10 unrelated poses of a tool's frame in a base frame.
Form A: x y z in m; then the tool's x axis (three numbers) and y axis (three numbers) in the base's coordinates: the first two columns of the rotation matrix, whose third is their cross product.
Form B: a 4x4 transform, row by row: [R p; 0 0 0 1], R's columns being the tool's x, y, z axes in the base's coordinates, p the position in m. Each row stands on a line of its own. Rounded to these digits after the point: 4 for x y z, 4 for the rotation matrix.
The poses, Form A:
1: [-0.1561 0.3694 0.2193 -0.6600 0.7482 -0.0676 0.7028 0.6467 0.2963]
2: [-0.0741 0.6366 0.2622 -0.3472 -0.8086 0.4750 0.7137 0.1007 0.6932]
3: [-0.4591 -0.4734 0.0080 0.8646 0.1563 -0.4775 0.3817 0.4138 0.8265]
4: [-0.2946 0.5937 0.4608 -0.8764 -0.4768 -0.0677 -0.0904 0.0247 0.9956]
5: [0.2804 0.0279 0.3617 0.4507 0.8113 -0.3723 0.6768 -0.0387 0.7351]
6: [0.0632 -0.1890 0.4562 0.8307 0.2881 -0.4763 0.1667 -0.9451 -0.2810]
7: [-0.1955 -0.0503 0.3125 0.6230 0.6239 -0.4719 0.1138 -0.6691 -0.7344]
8: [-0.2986 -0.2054 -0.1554 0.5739 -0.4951 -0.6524 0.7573 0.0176 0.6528]
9: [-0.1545 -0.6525 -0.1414 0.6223 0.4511 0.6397 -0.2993 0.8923 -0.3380]
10: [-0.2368 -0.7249 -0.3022 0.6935 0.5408 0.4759 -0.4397 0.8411 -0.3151]
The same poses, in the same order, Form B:
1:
-0.6600 0.7028 0.2654 -0.1561
0.7482 0.6467 0.1480 0.3694
-0.0676 0.2963 -0.9527 0.2193
0 0 0 1

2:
-0.3472 0.7137 -0.6084 -0.0741
-0.8086 0.1007 0.5797 0.6366
0.4750 0.6932 0.5421 0.2622
0 0 0 1

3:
0.8646 0.3817 0.3268 -0.4591
0.1563 0.4138 -0.8969 -0.4734
-0.4775 0.8265 0.2981 0.0080
0 0 0 1

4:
-0.8764 -0.0904 -0.4730 -0.2946
-0.4768 0.0247 0.8787 0.5937
-0.0677 0.9956 -0.0647 0.4608
0 0 0 1

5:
0.4507 0.6768 0.5820 0.2804
0.8113 -0.0387 -0.5833 0.0279
-0.3723 0.7351 -0.5665 0.3617
0 0 0 1

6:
0.8307 0.1667 -0.5311 0.0632
0.2881 -0.9451 0.1540 -0.1890
-0.4763 -0.2810 -0.8331 0.4562
0 0 0 1

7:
0.6230 0.1138 -0.7739 -0.1955
0.6239 -0.6691 0.4038 -0.0503
-0.4719 -0.7344 -0.4878 0.3125
0 0 0 1

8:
0.5739 0.7573 -0.3117 -0.2986
-0.4951 0.0176 -0.8687 -0.2054
-0.6524 0.6528 0.3850 -0.1554
0 0 0 1

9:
0.6223 -0.2993 -0.7233 -0.1545
0.4511 0.8923 0.0189 -0.6525
0.6397 -0.3380 0.6903 -0.1414
0 0 0 1

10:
0.6935 -0.4397 -0.5707 -0.2368
0.5408 0.8411 0.0093 -0.7249
0.4759 -0.3151 0.8211 -0.3022
0 0 0 1

